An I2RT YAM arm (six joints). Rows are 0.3 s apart.
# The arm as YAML. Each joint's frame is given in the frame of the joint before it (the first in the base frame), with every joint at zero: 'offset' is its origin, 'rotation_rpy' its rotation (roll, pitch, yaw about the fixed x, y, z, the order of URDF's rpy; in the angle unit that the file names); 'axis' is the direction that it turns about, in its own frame. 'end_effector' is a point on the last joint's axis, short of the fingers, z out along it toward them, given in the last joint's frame.
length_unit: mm
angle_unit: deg
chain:
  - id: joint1
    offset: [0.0, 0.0, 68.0]
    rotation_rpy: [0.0, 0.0, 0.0]
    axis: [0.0, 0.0, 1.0]
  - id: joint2
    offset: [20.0, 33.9, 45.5]
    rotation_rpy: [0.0, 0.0, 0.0]
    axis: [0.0, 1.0, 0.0]
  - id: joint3
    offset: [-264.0, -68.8, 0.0]
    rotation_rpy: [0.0, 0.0, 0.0]
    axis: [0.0, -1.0, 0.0]
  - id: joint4
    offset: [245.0, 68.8, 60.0]
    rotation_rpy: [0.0, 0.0, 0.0]
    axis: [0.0, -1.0, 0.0]
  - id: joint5
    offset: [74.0, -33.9, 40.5]
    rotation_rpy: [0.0, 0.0, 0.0]
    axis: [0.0, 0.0, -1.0]
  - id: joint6
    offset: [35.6, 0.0, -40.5]
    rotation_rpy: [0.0, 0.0, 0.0]
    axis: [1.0, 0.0, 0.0]
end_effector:
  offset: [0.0, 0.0, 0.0]
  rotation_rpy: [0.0, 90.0, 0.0]
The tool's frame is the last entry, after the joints.
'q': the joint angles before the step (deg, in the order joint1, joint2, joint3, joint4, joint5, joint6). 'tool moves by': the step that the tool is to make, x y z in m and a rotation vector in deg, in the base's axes. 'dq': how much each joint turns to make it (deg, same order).
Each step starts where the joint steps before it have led.
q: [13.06 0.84 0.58 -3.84 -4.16 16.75]
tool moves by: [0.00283 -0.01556 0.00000 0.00 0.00 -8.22]
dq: [-8.20 0.00 0.00 0.00 0.02 0.00]
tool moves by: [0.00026 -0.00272 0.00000 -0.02 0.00 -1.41]
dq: [-1.42 0.00 0.00 0.00 -0.01 -0.02]
